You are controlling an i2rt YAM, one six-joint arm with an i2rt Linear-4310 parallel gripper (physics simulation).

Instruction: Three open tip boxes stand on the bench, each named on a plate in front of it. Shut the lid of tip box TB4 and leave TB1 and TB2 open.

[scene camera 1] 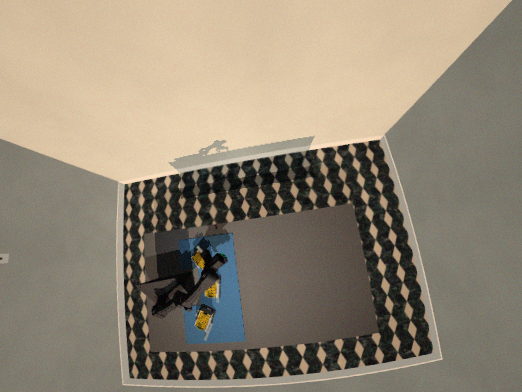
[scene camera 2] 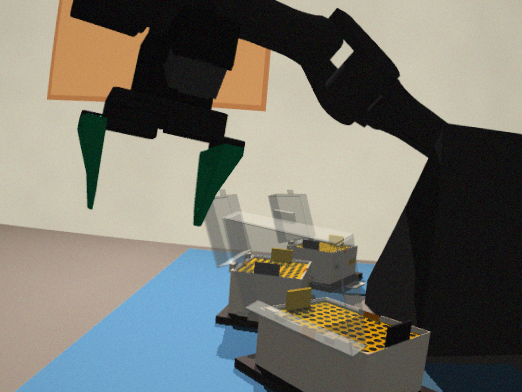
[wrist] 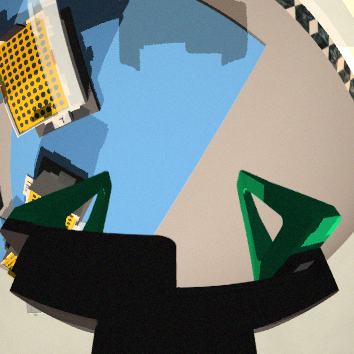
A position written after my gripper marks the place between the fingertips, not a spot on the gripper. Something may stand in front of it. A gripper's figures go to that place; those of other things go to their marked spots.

Labels:
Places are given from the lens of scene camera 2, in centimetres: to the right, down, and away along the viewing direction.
my gripper [scene camera 2: 145, 218]: -10, 2, 38
clear lid [scene camera 2: 304, 279]: 3, 6, 29
clear lid [scene camera 2: 298, 203]: 7, 2, 87
clear lid [scene camera 2: 223, 205]: -5, 1, 62

